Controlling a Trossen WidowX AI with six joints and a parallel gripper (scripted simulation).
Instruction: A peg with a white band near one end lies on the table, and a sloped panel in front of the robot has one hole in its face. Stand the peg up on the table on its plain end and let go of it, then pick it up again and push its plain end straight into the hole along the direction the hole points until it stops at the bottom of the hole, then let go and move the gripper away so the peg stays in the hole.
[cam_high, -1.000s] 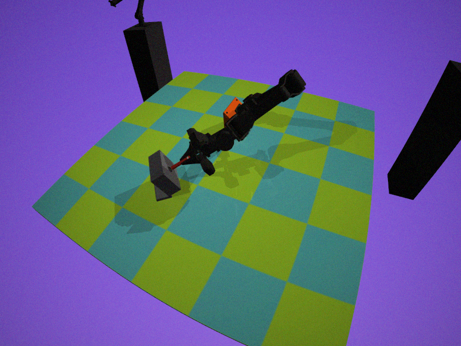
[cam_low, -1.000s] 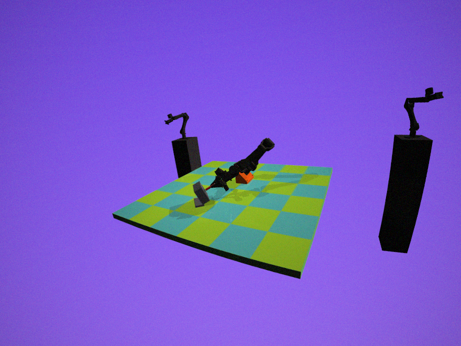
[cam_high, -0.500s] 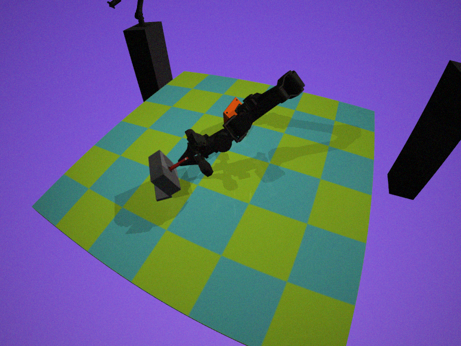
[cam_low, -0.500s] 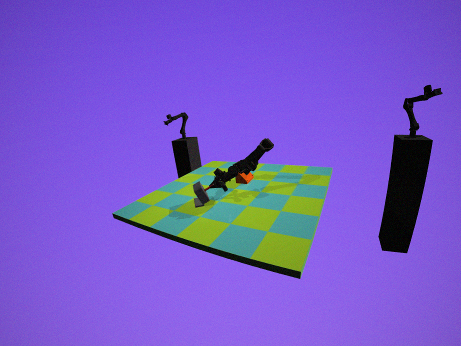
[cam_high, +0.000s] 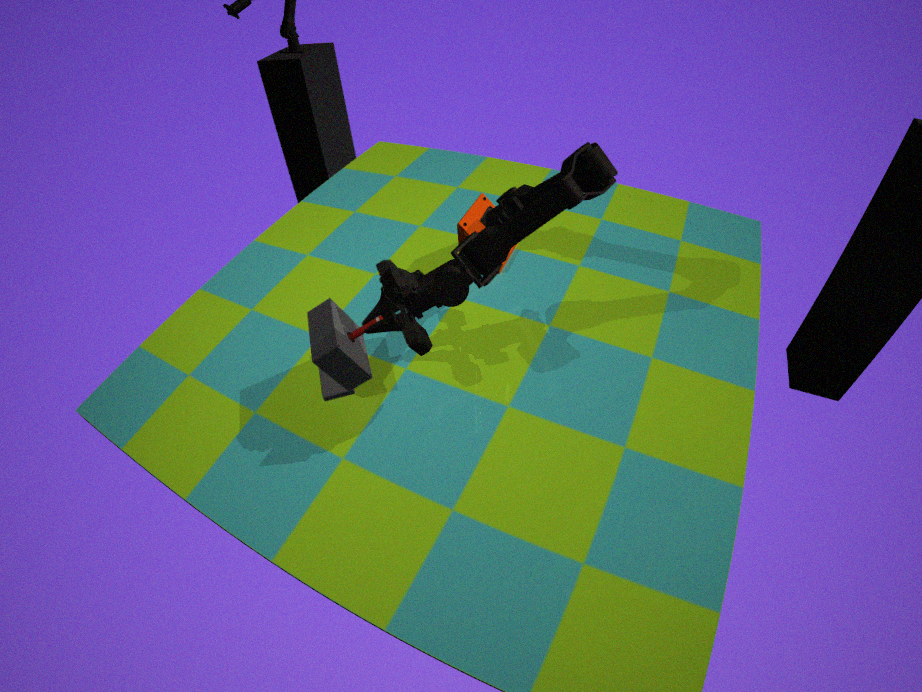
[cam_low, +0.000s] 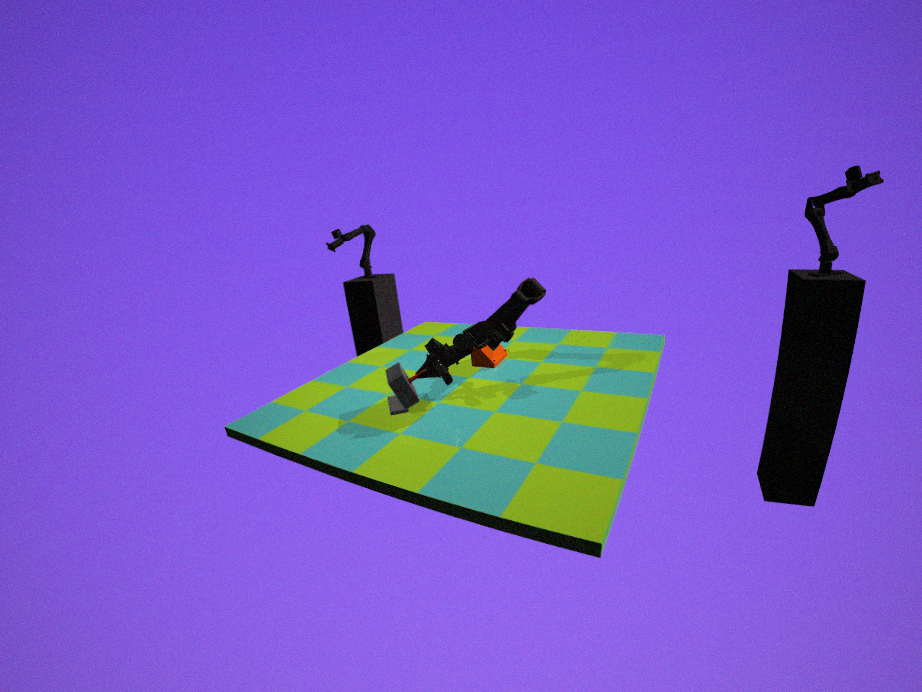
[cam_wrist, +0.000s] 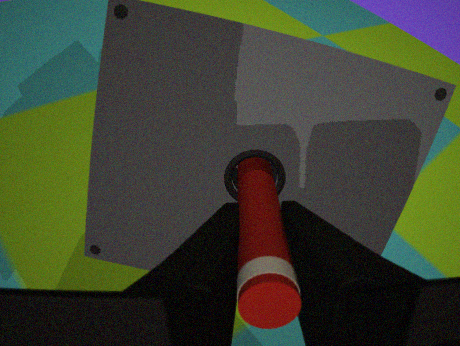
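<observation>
The grey sloped panel lies 3 cm ahead of my gripper tip, 4 cm to the right of it and 2 cm below it. Also, from my gripper tip: grey foot (5 cm ahead, 6 cm to the right, 9 cm below); peg (1 cm behind, 1 cm to the left).
</observation>
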